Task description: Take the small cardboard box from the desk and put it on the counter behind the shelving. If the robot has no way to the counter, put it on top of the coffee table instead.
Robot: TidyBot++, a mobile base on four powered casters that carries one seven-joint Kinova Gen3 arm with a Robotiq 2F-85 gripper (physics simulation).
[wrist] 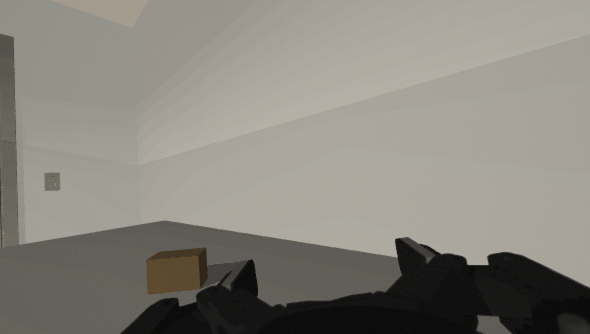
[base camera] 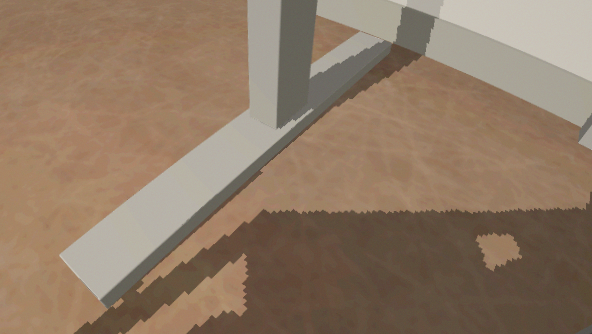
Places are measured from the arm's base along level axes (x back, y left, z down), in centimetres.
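Pixels of known places: gripper, between the fingertips: [wrist: 325,265].
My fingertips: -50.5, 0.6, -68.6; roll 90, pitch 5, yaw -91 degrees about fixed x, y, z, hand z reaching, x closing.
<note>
Behind a point stands the place of what it marks, as x, y, z.
The small cardboard box [wrist: 174,274] @[-77.9, 27.0, -58.4] stands upright on the grey desk top [wrist: 75,270] @[-91.3, 60.2, -55.3] in the wrist view, left of the left fingertip. My gripper [wrist: 325,265] @[-50.5, 0.6, -68.7] is open, with nothing between its fingers; it is seen low in the wrist view, its fingertips apart and to the right of the box. In the base camera view a pale leg [base camera: 265,65] @[-49.9, 0.1, 27.4] rises from a long flat foot [base camera: 170,200] on the floor. The counter, the shelving and the coffee table do not show.
A pale wall [wrist: 375,175] @[-97.2, -13.8, -73.1] runs behind the desk on the right, and another wall with a small switch plate [wrist: 52,181] @[-180.7, 169.3, -82.4] stands at the left. A baseboard [base camera: 500,80] @[-68.4, -47.8, 37.9] crosses the upper right of the base camera view. A dark shadow falls on the brown floor [base camera: 100,100] @[-59.0, 29.4, 39.6].
</note>
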